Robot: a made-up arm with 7 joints. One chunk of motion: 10 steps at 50 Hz.
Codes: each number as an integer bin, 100 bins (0 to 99) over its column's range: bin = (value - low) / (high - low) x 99, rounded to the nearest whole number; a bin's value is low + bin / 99 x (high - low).
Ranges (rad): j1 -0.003..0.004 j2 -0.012..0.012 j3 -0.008..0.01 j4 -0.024..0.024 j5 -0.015..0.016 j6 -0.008..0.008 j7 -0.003..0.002
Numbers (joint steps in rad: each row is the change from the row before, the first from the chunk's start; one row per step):
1: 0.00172 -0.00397 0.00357 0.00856 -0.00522 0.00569 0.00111
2: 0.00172 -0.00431 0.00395 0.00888 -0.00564 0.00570 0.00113
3: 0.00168 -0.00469 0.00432 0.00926 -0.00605 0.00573 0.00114
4: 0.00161 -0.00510 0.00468 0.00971 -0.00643 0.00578 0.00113
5: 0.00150 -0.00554 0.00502 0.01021 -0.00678 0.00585 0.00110
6: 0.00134 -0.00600 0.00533 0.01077 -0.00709 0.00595 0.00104
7: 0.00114 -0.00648 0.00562 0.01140 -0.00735 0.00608 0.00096
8: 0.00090 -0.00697 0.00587 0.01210 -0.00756 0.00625 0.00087
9: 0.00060 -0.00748 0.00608 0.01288 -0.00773 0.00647 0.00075
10: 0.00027 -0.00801 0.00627 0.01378 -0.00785 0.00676 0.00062
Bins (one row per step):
1: 67 33 64 67 31 85 81
2: 67 32 66 68 30 85 82
3: 66 30 68 69 29 85 82
4: 65 28 70 70 27 85 82
5: 64 27 72 71 26 86 81
6: 61 25 73 72 25 86 80
7: 59 23 75 73 24 87 78
8: 55 21 76 74 24 88 77
9: 51 19 77 76 23 90 74
10: 46 16 78 78 23 91 72

